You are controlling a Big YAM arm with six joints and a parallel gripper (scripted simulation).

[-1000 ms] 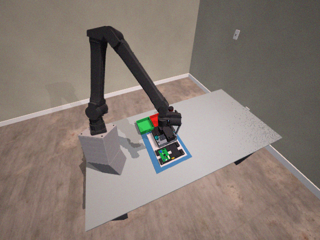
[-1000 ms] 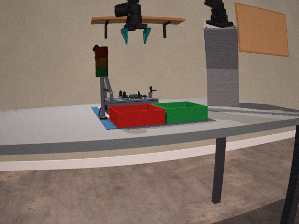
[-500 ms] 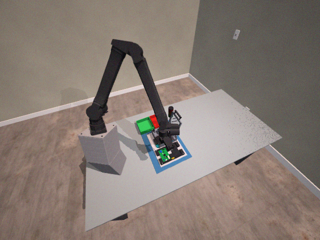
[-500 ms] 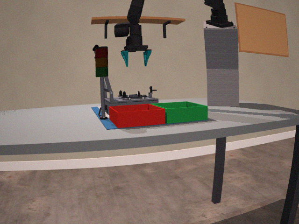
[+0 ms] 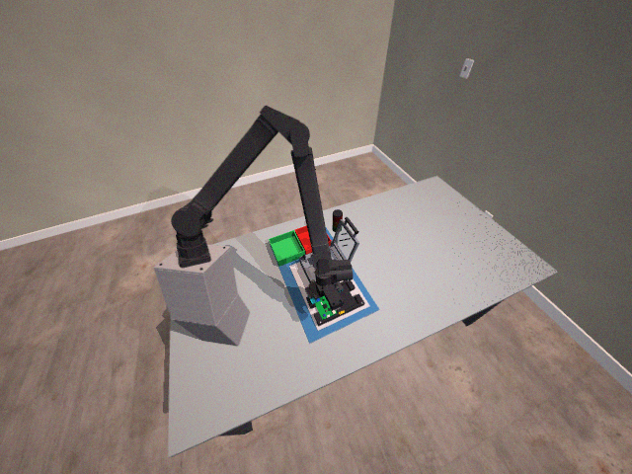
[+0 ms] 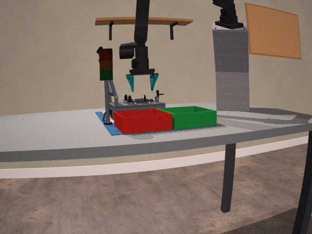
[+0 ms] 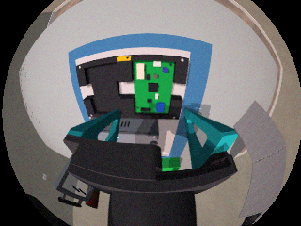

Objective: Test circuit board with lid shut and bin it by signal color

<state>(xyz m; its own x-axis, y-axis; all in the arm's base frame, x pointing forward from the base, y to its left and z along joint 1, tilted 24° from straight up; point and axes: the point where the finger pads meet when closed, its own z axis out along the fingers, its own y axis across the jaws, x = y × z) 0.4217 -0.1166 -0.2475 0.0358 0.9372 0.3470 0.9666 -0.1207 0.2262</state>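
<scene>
Now: hand 80 mm above the green circuit board. Also, from my hand: tester lid (190 mm ahead, 160 mm to the left, 80 mm above); tester plate (80 mm ahead, 170 mm to the left, 30 mm below); latch hook (10 mm ahead, 220 mm to the left, 10 mm below).
</scene>
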